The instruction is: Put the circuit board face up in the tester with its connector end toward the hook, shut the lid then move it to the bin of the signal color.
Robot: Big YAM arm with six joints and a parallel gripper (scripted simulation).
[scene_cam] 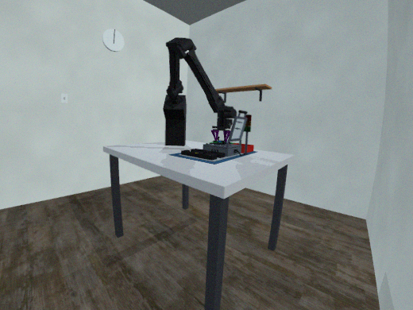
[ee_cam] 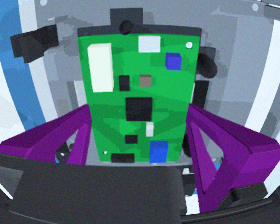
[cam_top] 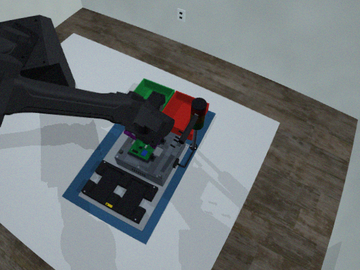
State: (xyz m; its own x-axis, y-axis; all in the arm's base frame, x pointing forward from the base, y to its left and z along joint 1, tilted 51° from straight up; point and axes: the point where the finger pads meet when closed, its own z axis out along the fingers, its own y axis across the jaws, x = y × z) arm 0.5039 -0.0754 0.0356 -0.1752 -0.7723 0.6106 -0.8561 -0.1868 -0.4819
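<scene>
Now: hand right at the green circuit board. From my hand the other things lie so: black latch hook (5 cm behind, 7 cm to the left); then red bin (8 cm ahead, 19 cm to the left, 7 cm below); then tester lid (12 cm ahead, 3 cm to the right, 10 cm above).
</scene>
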